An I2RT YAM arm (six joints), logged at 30 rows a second.
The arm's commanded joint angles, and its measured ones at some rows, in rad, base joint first. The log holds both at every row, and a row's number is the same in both.
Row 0, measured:
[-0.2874, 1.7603, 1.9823, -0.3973, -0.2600, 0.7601]
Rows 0 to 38, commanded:
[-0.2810, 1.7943, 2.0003, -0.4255, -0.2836, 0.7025]
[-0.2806, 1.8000, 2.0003, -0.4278, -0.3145, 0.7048]
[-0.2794, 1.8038, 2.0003, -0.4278, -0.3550, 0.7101]
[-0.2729, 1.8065, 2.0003, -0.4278, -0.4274, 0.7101]
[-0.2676, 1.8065, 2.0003, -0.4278, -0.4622, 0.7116]
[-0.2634, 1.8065, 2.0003, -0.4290, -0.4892, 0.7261]
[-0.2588, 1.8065, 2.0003, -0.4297, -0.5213, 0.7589]
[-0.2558, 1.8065, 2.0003, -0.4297, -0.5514, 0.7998]
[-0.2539, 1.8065, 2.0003, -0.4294, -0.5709, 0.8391]
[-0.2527, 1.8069, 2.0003, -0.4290, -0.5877, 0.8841]
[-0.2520, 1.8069, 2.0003, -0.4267, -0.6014, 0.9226]
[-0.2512, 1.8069, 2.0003, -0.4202, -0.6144, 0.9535]
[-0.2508, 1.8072, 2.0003, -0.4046, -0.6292, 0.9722]
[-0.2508, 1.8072, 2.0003, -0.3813, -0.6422, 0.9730]
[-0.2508, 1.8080, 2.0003, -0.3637, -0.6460, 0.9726]
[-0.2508, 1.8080, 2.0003, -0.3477, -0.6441, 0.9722]
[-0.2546, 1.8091, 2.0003, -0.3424, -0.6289, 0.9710]
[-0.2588, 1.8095, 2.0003, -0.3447, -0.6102, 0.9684]
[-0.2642, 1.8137, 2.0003, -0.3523, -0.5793, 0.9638]
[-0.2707, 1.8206, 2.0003, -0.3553, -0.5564, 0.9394]
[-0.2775, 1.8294, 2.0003, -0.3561, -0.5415, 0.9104]
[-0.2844, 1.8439, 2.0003, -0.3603, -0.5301, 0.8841]
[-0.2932, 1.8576, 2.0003, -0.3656, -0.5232, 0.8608]
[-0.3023, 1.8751, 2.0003, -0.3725, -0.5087, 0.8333]
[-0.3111, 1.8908, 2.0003, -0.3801, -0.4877, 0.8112]
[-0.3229, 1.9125, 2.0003, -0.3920, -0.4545, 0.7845]
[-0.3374, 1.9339, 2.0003, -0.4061, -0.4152, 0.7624]
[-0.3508, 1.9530, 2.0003, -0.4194, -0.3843, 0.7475]
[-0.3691, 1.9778, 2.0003, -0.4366, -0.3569, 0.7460]
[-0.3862, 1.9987, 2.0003, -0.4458, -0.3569, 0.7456]
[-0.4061, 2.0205, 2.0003, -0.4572, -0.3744, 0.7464]
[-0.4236, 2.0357, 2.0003, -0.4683, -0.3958, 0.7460]
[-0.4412, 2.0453, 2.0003, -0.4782, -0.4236, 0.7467]
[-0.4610, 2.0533, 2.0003, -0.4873, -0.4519, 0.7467]
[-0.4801, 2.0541, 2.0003, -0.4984, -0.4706, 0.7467]
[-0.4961, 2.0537, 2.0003, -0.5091, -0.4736, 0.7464]
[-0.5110, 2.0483, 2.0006, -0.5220, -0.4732, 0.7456]
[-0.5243, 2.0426, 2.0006, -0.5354, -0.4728, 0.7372]
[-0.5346, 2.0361, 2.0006, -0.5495, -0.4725, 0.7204]
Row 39, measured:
[-0.5037, 2.0922, 1.9839, -0.5434, -0.4480, 0.7601]
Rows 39 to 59, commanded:
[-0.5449, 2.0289, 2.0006, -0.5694, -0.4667, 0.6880]
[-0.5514, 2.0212, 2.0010, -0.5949, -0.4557, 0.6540]
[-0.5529, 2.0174, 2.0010, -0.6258, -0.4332, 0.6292]
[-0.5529, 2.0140, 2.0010, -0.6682, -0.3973, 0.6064]
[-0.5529, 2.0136, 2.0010, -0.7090, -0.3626, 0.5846]
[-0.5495, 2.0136, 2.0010, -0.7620, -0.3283, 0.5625]
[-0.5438, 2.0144, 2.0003, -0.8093, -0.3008, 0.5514]
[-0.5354, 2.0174, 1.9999, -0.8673, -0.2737, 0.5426]
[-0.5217, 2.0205, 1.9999, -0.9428, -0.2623, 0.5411]
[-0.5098, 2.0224, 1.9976, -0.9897, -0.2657, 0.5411]
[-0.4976, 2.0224, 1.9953, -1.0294, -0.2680, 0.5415]
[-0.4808, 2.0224, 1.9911, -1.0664, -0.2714, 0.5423]
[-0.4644, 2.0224, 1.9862, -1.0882, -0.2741, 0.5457]
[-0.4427, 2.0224, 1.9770, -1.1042, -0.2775, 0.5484]
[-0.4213, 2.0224, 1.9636, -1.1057, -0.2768, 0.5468]
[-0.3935, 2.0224, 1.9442, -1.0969, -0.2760, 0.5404]
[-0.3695, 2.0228, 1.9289, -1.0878, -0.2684, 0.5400]
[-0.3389, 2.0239, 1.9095, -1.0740, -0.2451, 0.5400]
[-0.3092, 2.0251, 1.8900, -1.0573, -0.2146, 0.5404]
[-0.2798, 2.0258, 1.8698, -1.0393, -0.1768, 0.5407]
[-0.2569, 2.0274, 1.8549, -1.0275, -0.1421, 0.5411]
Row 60, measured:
[-0.3290, 2.0499, 1.9018, -1.0496, -0.2470, 0.5537]
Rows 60 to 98, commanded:
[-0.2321, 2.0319, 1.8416, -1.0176, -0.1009, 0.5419]
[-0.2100, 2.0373, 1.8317, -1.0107, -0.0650, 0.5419]
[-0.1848, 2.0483, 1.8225, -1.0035, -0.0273, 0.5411]
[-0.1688, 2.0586, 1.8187, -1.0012, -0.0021, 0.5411]
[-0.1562, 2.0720, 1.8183, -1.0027, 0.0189, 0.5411]
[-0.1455, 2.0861, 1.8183, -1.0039, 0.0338, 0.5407]
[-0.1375, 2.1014, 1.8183, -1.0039, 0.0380, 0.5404]
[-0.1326, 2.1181, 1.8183, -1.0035, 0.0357, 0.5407]
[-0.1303, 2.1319, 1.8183, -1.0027, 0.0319, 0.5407]
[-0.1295, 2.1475, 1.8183, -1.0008, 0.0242, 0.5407]
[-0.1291, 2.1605, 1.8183, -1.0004, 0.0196, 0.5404]
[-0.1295, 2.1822, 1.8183, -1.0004, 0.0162, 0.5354]
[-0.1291, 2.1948, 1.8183, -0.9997, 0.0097, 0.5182]
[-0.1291, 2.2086, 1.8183, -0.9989, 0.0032, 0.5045]
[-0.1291, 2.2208, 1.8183, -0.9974, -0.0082, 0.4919]
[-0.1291, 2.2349, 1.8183, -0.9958, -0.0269, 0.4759]
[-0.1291, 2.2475, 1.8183, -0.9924, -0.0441, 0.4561]
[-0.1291, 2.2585, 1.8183, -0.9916, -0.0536, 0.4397]
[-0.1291, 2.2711, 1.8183, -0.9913, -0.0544, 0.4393]
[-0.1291, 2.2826, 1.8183, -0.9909, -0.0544, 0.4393]
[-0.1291, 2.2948, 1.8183, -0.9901, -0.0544, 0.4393]
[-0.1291, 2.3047, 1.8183, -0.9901, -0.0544, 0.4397]
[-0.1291, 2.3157, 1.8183, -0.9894, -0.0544, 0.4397]
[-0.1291, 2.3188, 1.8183, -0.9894, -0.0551, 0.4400]
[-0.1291, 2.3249, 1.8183, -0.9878, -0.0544, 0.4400]
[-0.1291, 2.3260, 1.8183, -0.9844, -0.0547, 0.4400]
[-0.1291, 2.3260, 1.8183, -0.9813, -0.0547, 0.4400]
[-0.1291, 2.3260, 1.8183, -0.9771, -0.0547, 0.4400]
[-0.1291, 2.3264, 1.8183, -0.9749, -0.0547, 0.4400]
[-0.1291, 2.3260, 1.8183, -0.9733, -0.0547, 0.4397]
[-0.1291, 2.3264, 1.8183, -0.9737, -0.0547, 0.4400]
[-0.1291, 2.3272, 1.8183, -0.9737, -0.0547, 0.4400]
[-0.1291, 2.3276, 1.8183, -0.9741, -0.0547, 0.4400]
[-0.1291, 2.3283, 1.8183, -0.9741, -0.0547, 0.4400]
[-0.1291, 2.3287, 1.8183, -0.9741, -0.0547, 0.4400]
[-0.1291, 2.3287, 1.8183, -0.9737, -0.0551, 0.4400]
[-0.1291, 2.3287, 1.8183, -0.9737, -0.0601, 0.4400]
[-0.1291, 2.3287, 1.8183, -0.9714, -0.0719, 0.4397]
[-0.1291, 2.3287, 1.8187, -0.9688, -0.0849, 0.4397]
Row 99, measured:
[-0.1246, 2.3108, 1.8252, -0.9764, -0.0566, 0.4339]
